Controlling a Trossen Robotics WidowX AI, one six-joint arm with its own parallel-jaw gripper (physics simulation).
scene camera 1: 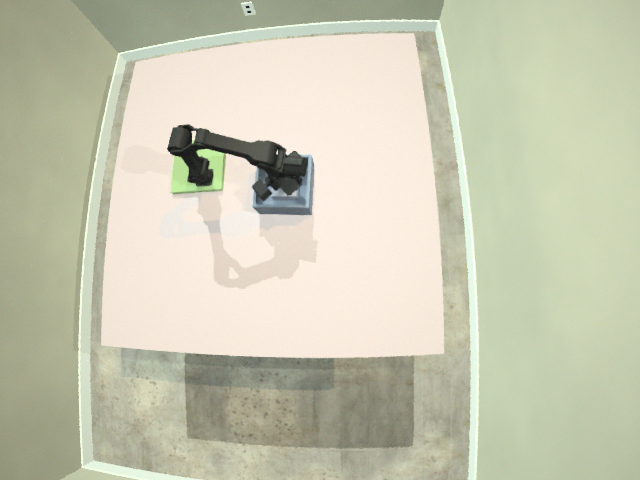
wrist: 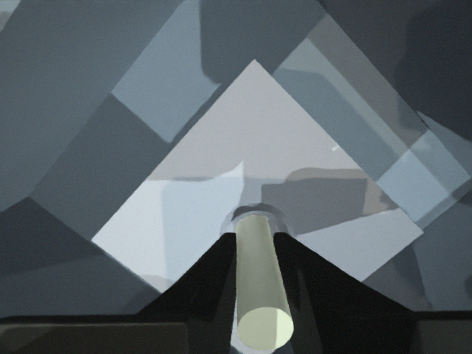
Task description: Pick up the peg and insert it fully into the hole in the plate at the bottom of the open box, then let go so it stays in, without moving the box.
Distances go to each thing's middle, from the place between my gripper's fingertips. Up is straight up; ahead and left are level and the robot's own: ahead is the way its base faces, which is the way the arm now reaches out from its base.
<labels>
My gripper is now 2 cm above the blue-grey box (scene camera 1: 304,206). The rest, counted from my hand: pale green peg (wrist: 263,312) right at my hand; then plate (wrist: 256,151) 3 cm below.
</labels>
